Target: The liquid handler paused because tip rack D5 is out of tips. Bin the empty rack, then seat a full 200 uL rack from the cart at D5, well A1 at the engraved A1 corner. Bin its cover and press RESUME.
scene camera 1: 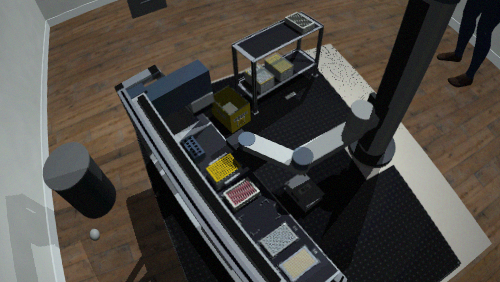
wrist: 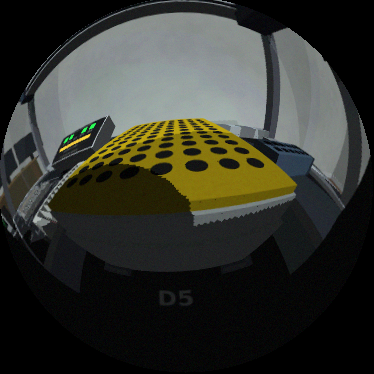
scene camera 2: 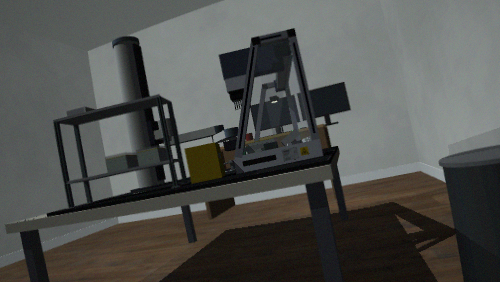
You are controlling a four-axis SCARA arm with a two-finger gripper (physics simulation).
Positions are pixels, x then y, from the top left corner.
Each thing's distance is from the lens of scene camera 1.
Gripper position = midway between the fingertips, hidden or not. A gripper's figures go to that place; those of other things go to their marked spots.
my gripper (scene camera 1: 217, 175): 1.36 m
gantry with pipette head (scene camera 1: 190, 85): 1.16 m
